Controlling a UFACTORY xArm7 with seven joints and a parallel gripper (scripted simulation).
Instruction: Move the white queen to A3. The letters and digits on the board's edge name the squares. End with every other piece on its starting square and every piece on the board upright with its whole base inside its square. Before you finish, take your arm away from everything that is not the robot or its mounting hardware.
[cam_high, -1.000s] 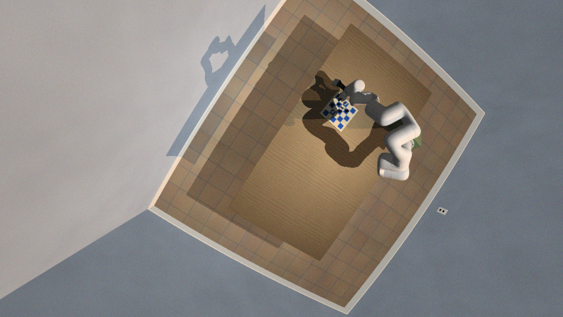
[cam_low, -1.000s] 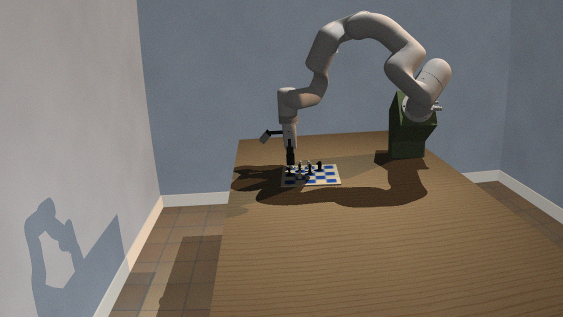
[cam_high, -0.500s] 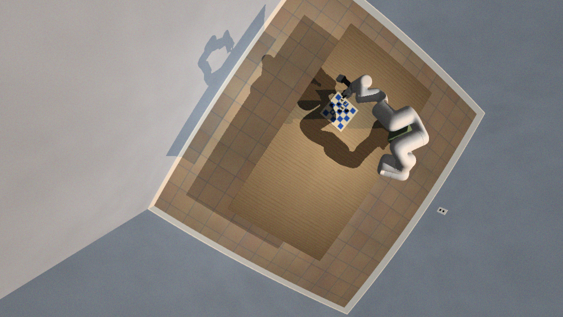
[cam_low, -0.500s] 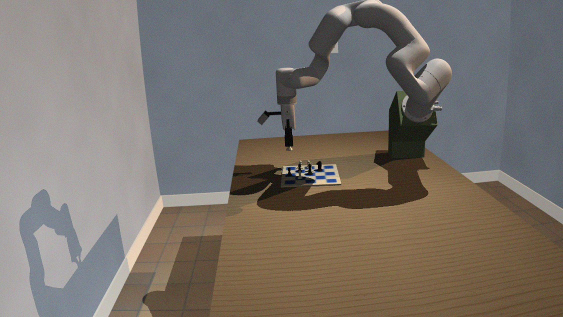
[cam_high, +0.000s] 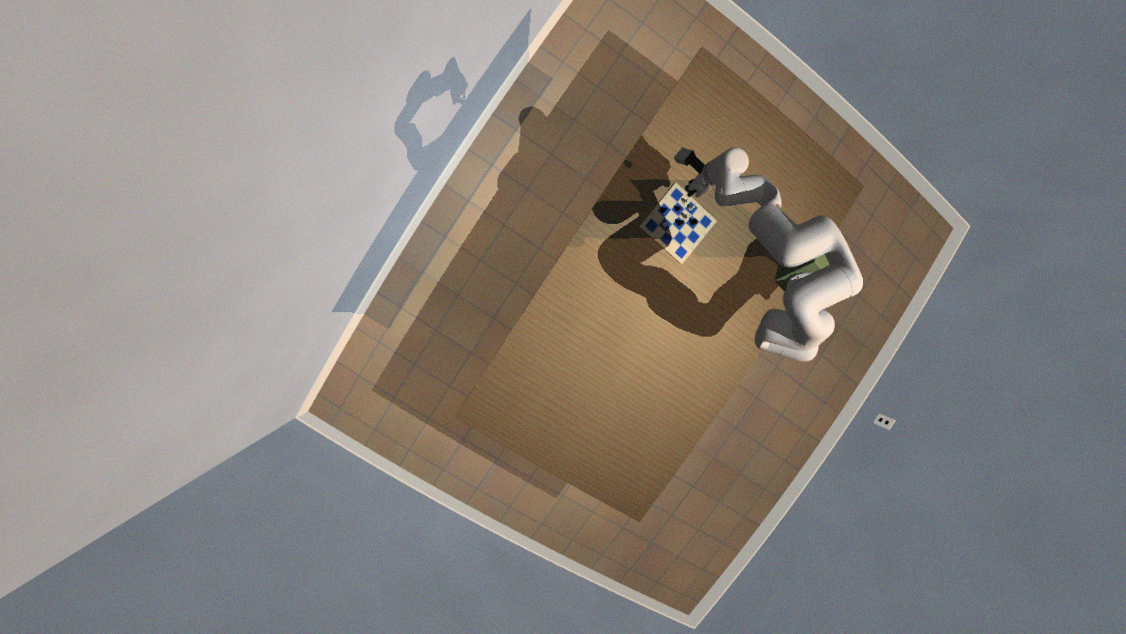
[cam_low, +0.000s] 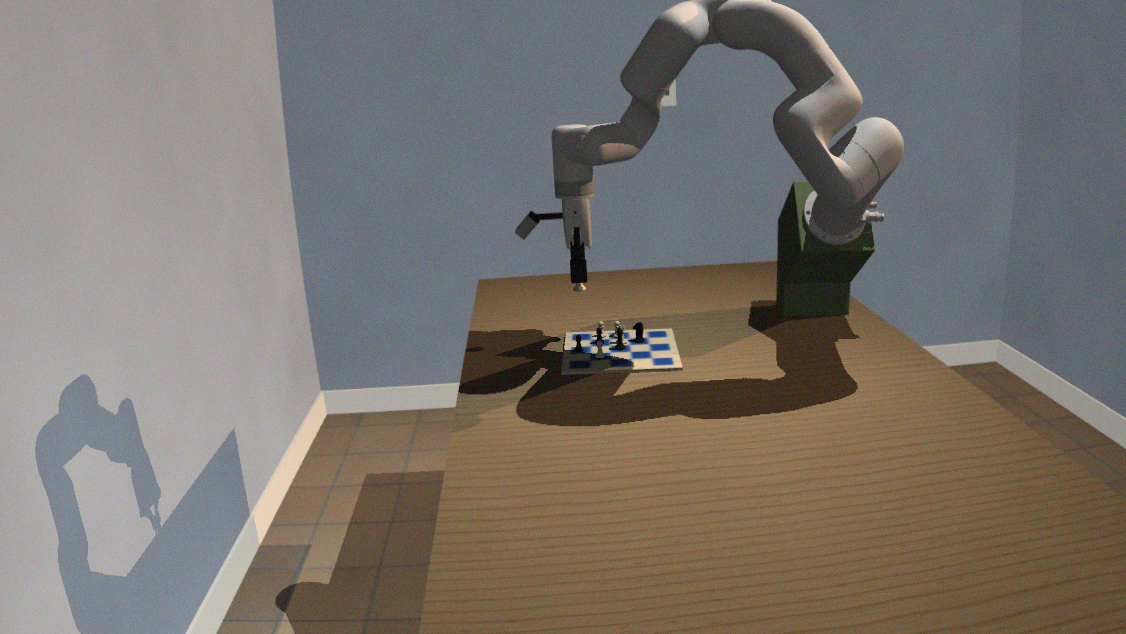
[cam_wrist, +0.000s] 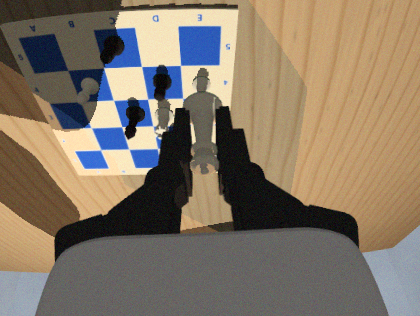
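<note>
The chessboard lies 140 mm below my hand, 80 mm behind it and 70 mm to the left of it. Round my hand: black knight: 120 mm below, 110 mm behind, 30 mm to the left; white queen: 10 mm below.
</note>
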